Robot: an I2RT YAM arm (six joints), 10 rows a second.
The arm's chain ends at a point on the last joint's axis. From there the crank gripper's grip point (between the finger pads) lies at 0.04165 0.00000 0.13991 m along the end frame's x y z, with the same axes.
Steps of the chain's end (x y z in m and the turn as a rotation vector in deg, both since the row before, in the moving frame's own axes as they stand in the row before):
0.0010, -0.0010, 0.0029, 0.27, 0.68, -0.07
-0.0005, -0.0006, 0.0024, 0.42, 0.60, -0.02
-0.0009, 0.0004, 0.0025, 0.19, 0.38, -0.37
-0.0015, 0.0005, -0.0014, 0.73, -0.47, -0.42
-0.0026, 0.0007, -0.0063, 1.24, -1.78, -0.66
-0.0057, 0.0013, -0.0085, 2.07, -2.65, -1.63
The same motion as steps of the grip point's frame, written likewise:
0.0027, -0.0017, 0.0024, 0.27, 0.68, -0.07
0.0010, -0.0016, 0.0020, 0.42, 0.60, -0.02
0.0000, -0.0003, 0.0022, 0.19, 0.38, -0.37
-0.0027, -0.0016, -0.0011, 0.73, -0.47, -0.42
-0.0070, -0.0028, -0.0051, 1.24, -1.78, -0.66
-0.0123, -0.0049, -0.0068, 2.07, -2.65, -1.63

